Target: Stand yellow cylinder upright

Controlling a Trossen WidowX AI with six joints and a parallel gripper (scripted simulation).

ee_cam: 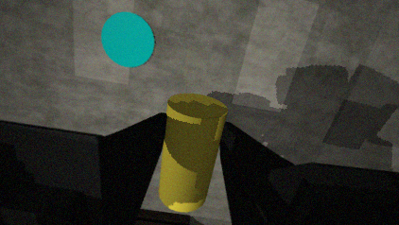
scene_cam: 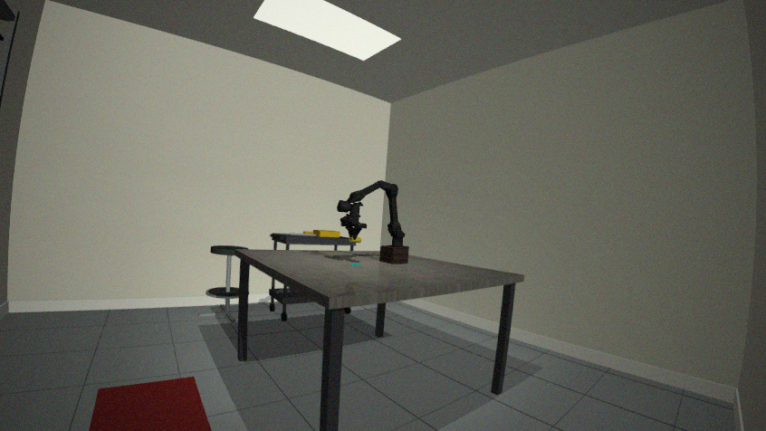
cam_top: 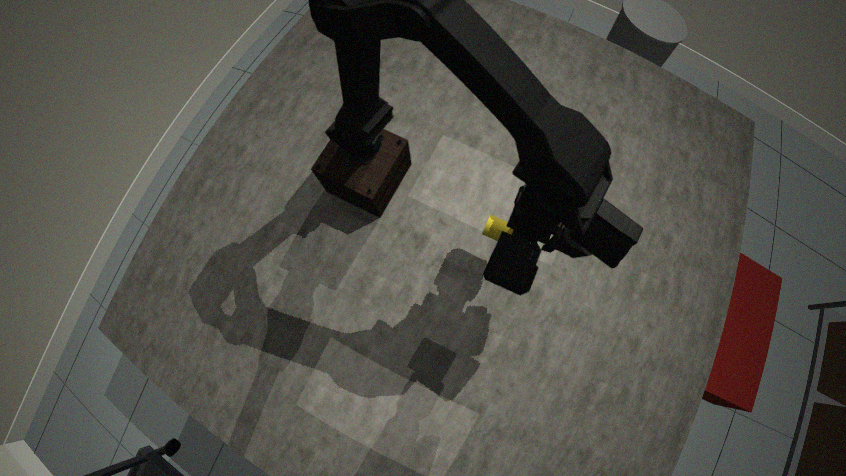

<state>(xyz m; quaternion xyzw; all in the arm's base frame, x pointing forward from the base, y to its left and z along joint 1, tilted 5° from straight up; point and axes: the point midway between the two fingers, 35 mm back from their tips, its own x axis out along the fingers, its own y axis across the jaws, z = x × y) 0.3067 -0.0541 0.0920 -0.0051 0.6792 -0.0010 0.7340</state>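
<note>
My gripper tip is 140 mm above the cyan circle, 80 mm to the right of it and 20 mm short of it. Round my gripper tip: yellow cylinder (20 mm behind).
</note>
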